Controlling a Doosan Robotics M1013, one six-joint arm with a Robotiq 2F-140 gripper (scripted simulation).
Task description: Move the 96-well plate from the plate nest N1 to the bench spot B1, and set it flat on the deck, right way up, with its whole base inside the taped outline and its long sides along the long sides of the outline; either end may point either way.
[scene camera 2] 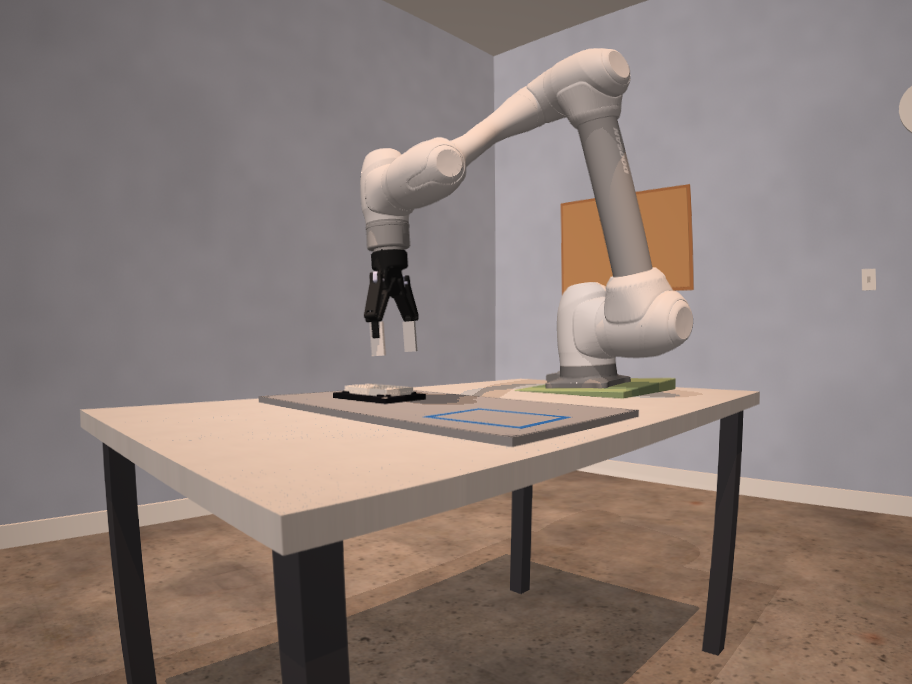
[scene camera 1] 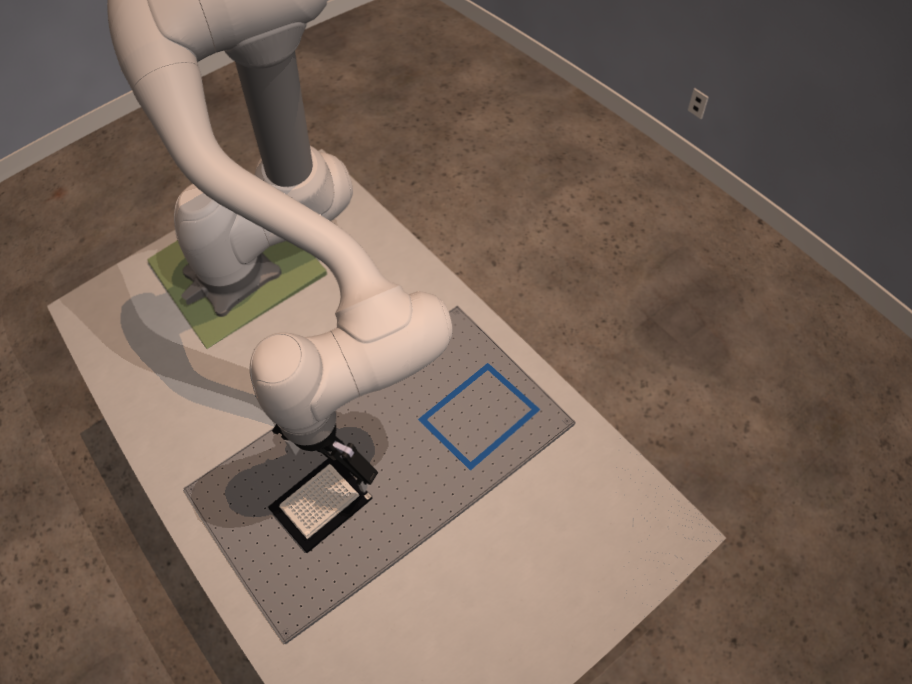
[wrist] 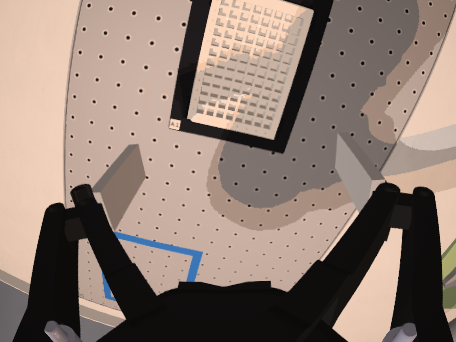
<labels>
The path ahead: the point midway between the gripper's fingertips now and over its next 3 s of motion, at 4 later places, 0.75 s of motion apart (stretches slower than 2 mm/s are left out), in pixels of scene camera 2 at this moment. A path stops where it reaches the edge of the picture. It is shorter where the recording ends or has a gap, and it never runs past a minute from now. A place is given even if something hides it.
My gripper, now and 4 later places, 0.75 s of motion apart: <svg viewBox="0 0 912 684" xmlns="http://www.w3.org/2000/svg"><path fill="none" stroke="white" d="M395 353L378 355L378 367L378 382L378 391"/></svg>
</labels>
